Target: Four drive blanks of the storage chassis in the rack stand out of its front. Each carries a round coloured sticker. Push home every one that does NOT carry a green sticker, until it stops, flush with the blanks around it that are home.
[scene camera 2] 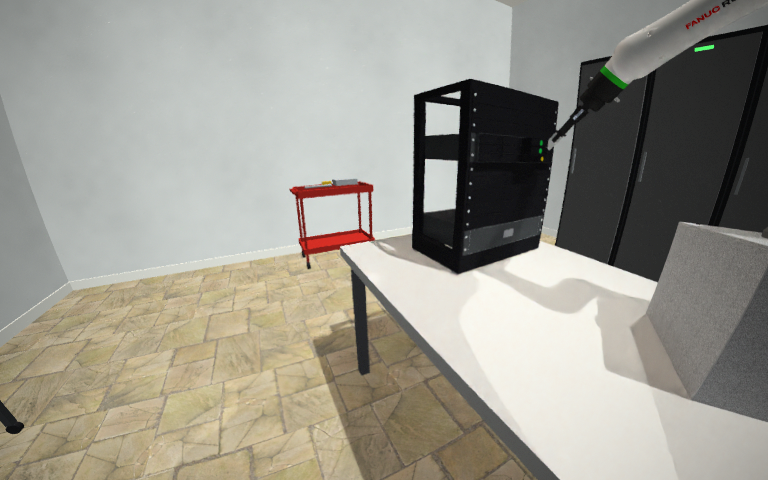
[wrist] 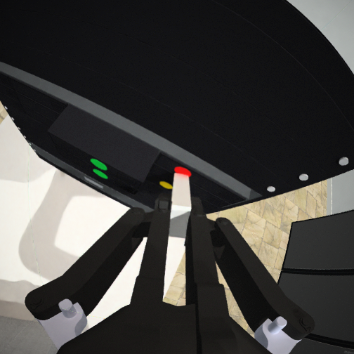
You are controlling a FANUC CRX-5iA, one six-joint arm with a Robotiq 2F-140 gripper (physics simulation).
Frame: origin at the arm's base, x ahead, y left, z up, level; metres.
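Seen in the pictures: gripper, fingertip midpoint: (scene camera 2: pixel 546 147).
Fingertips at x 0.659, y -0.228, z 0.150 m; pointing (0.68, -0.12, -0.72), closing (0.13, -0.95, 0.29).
Observation:
Offsets run from my fingertips to a thing's top centre. "spot": to the spot under its first point. Level surfaces: height alone.
The black rack (scene camera 2: pixel 465 186) (wrist: pixel 210 85) stands on the table and holds the storage chassis @[spot: 0.044 m ahead, 0.251 m left, 0.014 m down] (scene camera 2: pixel 502 148) with dark drive blanks. In the wrist view a red sticker (wrist: pixel 182 171) is at the fingertips, with a yellow sticker (wrist: pixel 165 185) just left of it. Two green stickers (wrist: pixel 98 164) (wrist: pixel 100 174) sit further left. Scene camera 2 shows two green stickers (scene camera 2: pixel 541 142) (scene camera 2: pixel 540 151) above the yellow one @[spot: 0.010 m ahead, 0.004 m left, 0.046 m down] (scene camera 2: pixel 542 159); the red one does not show there. My gripper (scene camera 2: pixel 551 144) (wrist: pixel 179 186) is shut and empty, its tips at the red sticker's lower edge. Contact and the blanks' exact depth are unclear.
The white table @[0.444 m down] (scene camera 2: pixel 526 339) carries the rack and a grey block (scene camera 2: pixel 707 305) at the right. Dark cabinets (scene camera 2: pixel 690 141) (wrist: pixel 320 300) stand beyond the rack. A red cart (scene camera 2: pixel 334 191) with small items stands by the wall.

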